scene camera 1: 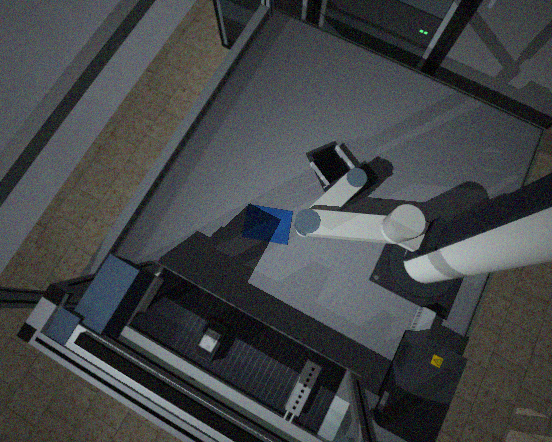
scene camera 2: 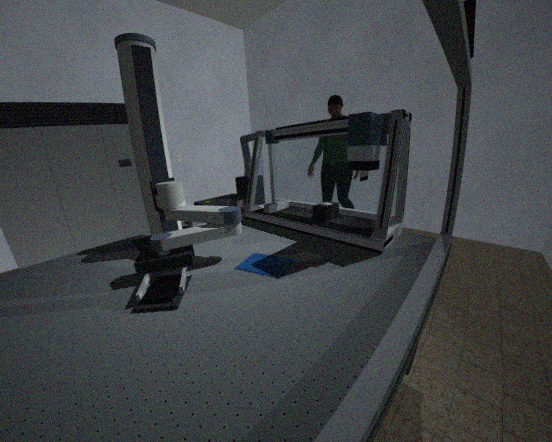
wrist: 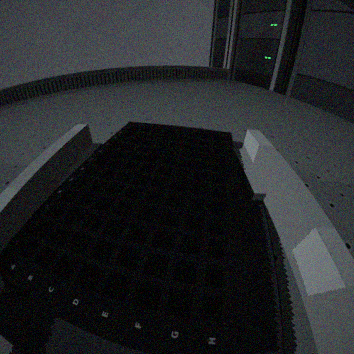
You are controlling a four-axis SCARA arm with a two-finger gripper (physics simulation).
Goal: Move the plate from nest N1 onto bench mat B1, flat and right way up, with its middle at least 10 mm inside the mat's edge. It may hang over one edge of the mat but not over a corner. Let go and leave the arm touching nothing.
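Pixels of known places: gripper, fingertip midpoint: [scene camera 1: 323, 154] [scene camera 2: 160, 294] [wrist: 165, 137]; arm's base, origin of the base link: [scene camera 1: 422, 262].
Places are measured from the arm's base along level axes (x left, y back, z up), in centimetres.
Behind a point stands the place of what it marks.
The black plate [scene camera 1: 327, 161] @(x -17.7, y -47.8, z 3.4 cm) [scene camera 2: 162, 294] @(x -18.9, y -51.0, z 3.9 cm) [wrist: 150, 225] @(x -16.1, y -44.0, z 3.9 cm) lies flat, with the letters A to H along its near edge in the wrist view. It sits at the dark nest N1, whose rim [scene camera 2: 155, 308] @(x -22.0, y -53.2, z 2.1 cm) shows around it in scene camera 2. My gripper [scene camera 1: 332, 165] [scene camera 2: 163, 282] [wrist: 165, 137] @(x -19.3, y -50.3, z 3.8 cm) is shut on the plate, with one pale finger against each long side. Whether the plate is lifted off its seat I cannot tell. The blue bench mat B1 [scene camera 1: 284, 227] @(x 12.3, y -50.4, z 1.5 cm) [scene camera 2: 252, 263] @(x 11.4, y -52.7, z 1.5 cm) lies flat on the table, apart from the plate, partly in shadow.
A framed gantry machine [scene camera 1: 112, 295] @(x 53.9, y -72.1, z 50.1 cm) [scene camera 2: 363, 130] @(x 46.5, y -75.4, z 44.1 cm) stands beyond the mat. The arm's elbow [scene camera 1: 307, 221] @(x 11.2, y -43.3, z 20.1 cm) [scene camera 2: 231, 216] @(x 9.1, y -46.9, z 18.3 cm) is close beside the mat in scene camera 1. A dark box with a yellow label [scene camera 1: 425, 370] @(x 34.1, y 10.0, z 12.8 cm) stands near the arm's base. A person [scene camera 2: 337, 150] stands behind the gantry.
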